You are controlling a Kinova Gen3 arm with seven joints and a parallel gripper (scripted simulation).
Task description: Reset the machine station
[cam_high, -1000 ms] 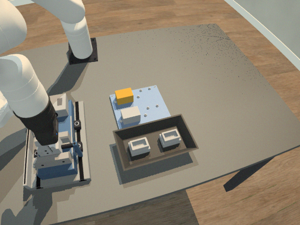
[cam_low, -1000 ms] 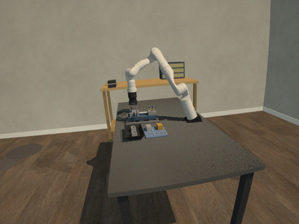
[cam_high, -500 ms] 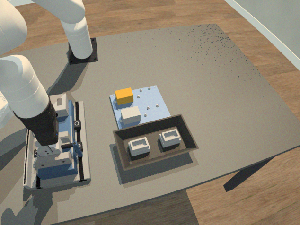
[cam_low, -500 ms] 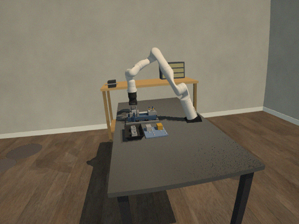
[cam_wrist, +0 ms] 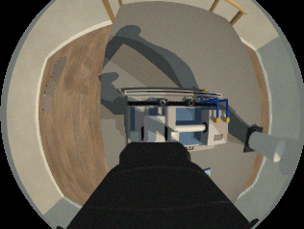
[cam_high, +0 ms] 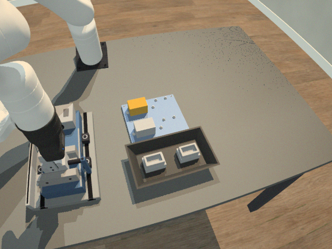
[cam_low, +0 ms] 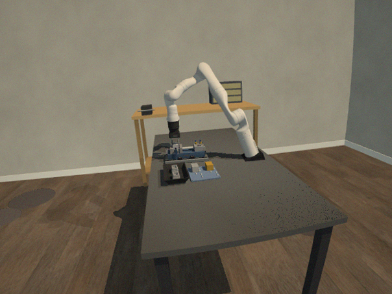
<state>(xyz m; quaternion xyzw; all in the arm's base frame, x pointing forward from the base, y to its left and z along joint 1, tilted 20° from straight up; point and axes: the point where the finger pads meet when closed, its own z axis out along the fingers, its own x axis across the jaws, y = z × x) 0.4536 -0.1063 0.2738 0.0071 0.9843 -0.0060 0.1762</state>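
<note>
Now: the vise 8 cm below my hand and 7 cm behind it. Also, from my hand: yellow brass blank: 25 cm to the left, 20 cm behind, 10 cm below; plain gray blank: 25 cm to the left, 11 cm behind, 10 cm below.
</note>
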